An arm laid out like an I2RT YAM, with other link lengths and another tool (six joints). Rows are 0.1 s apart.
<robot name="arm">
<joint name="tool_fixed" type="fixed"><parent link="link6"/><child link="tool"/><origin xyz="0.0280 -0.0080 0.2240" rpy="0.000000 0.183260 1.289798"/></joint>
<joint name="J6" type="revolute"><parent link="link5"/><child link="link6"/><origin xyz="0.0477 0.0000 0.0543" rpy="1.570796 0.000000 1.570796"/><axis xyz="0 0 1"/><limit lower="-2.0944" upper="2.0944"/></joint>
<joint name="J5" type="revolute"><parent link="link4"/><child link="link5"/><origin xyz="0.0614 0.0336 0.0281" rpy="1.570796 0.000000 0.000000"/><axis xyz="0 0 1"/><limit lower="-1.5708" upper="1.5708"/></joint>
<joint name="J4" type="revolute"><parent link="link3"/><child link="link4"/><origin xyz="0.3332 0.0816 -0.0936"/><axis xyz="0 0 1"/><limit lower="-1.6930" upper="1.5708"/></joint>
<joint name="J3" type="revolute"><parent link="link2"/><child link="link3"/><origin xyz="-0.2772 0.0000 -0.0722" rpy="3.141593 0.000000 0.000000"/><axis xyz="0 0 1"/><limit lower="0.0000" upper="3.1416"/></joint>
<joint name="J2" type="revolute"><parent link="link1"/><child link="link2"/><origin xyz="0.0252 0.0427 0.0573" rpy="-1.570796 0.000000 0.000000"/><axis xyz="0 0 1"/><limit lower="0.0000" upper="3.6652"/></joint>
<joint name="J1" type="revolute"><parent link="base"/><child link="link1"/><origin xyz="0.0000 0.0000 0.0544"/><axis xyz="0 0 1"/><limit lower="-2.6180" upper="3.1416"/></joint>
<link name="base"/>
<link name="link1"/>
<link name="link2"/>
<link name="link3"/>
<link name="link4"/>
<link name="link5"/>
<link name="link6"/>
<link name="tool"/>
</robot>
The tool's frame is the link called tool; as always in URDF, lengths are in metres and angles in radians.
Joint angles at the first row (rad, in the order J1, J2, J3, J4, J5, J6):
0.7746 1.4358 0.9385 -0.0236 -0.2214 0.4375
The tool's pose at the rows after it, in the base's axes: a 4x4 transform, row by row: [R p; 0 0 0 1], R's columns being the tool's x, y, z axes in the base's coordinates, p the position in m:
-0.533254, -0.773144, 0.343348, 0.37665; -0.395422, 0.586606, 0.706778, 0.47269; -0.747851, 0.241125, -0.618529, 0.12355; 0, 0, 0, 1
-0.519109, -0.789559, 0.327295, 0.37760; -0.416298, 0.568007, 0.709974, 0.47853; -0.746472, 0.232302, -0.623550, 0.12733; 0, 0, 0, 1
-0.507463, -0.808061, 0.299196, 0.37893; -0.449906, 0.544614, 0.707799, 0.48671; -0.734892, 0.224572, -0.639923, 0.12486; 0, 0, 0, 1
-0.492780, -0.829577, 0.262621, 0.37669; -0.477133, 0.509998, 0.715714, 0.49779; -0.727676, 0.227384, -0.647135, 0.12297; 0, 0, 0, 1
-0.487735, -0.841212, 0.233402, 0.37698; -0.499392, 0.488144, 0.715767, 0.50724; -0.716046, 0.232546, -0.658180, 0.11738; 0, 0, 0, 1
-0.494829, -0.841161, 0.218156, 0.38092; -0.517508, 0.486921, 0.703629, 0.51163; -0.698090, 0.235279, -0.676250, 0.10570; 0, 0, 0, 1
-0.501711, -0.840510, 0.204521, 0.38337; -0.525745, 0.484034, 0.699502, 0.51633; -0.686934, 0.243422, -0.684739, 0.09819; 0, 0, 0, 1
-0.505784, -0.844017, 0.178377, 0.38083; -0.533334, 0.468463, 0.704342, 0.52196; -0.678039, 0.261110, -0.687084, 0.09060; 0, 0, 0, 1
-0.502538, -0.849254, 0.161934, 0.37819; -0.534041, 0.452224, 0.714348, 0.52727; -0.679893, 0.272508, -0.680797, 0.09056; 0, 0, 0, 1
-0.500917, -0.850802, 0.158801, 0.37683; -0.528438, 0.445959, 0.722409, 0.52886; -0.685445, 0.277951, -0.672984, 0.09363; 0, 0, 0, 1
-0.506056, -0.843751, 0.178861, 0.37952; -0.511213, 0.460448, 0.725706, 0.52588; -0.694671, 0.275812, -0.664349, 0.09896; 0, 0, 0, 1
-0.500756, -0.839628, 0.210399, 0.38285; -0.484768, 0.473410, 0.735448, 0.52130; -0.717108, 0.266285, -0.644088, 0.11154; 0, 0, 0, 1
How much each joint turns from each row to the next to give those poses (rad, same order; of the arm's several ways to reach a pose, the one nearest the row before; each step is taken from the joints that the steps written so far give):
0.0001 0.0014 0.0243 -0.0102 -0.0251 -0.0146
-0.0038 0.0201 0.0340 -0.0233 -0.0217 -0.0241
-0.0041 0.0416 0.0486 -0.0337 -0.0280 -0.0312
-0.0013 0.0391 0.0410 -0.0202 -0.0390 -0.0248
0.0000 0.0450 0.0416 -0.0189 -0.0250 -0.0161
-0.0012 0.0454 0.0325 -0.0154 -0.0045 -0.0088
-0.0004 0.0340 0.0245 -0.0063 -0.0073 -0.0002
-0.0008 0.0263 0.0119 0.0020 -0.0240 0.0013
0.0008 0.0107 0.0071 0.0061 -0.0199 0.0016
0.0000 -0.0046 -0.0035 0.0081 -0.0080 0.0049
0.0000 -0.0183 -0.0146 0.0149 0.0155 0.0146
-0.0017 -0.0362 -0.0258 0.0259 0.0174 0.0120

